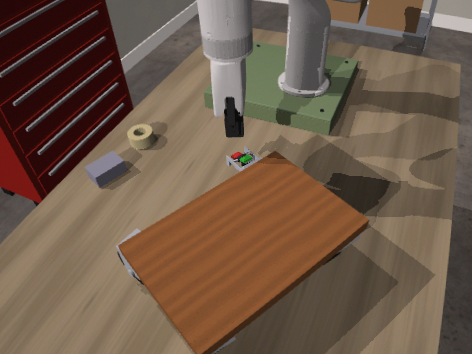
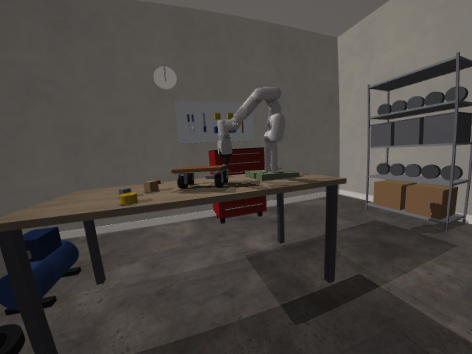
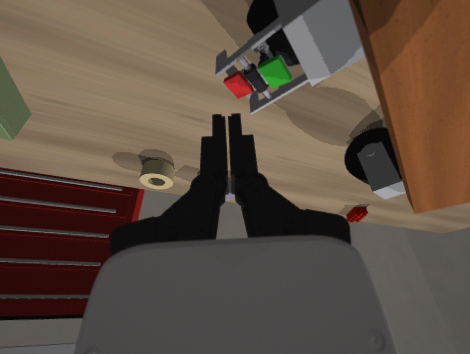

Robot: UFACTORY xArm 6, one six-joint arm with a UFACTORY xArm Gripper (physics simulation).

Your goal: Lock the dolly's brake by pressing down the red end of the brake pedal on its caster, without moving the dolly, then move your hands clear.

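Frame: origin at the arm's base, x right, y back, z down, level; centimetres.
Where they show: gripper, fingertip midpoint: [image 1: 235,134] [image 2: 226,164] [image 3: 227,130]; arm's base, link origin: [image 1: 303,83] [image 2: 270,172].
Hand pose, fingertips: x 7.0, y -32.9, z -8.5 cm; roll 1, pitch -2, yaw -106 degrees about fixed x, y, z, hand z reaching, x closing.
Things, the pixels of their top centre, and the offset from my fingertips.
- tan tape roll, top centre: [image 3: 156,181] [image 1: 139,131] dx +25.3, dy +7.0, dz +9.5 cm
- grey block, top centre: [image 1: 104,163] dx +27.8, dy -4.6, dz +9.4 cm
- small red object, top centre: [image 3: 358,219] dx +35.4, dy -47.1, dz +10.0 cm
The dolly [image 1: 245,240] [image 2: 200,169] [image 3: 425,100] has a wooden deck and stands on its casters on the table. The brake pedal sticks out past the deck's edge between two grey side plates. Its red end [image 1: 237,155] [image 3: 238,85] is on the outer side and its green end [image 1: 246,158] [image 3: 275,71] is nearer the caster wheel. Whether the red end is down is hard to tell. My gripper [image 1: 234,135] [image 3: 227,130] is shut and empty. It hangs above the table beside the pedal, apart from the red end, with its fingertips pointing down.
A tan tape roll [image 1: 141,136] [image 3: 156,173] and a grey block [image 1: 106,169] lie on the table left of the dolly. The green base plate [image 1: 270,116] [image 2: 277,175] is behind the pedal. A red tool chest [image 1: 60,95] [image 3: 50,240] stands beside the table. A small red object [image 3: 357,214] lies near the table edge.
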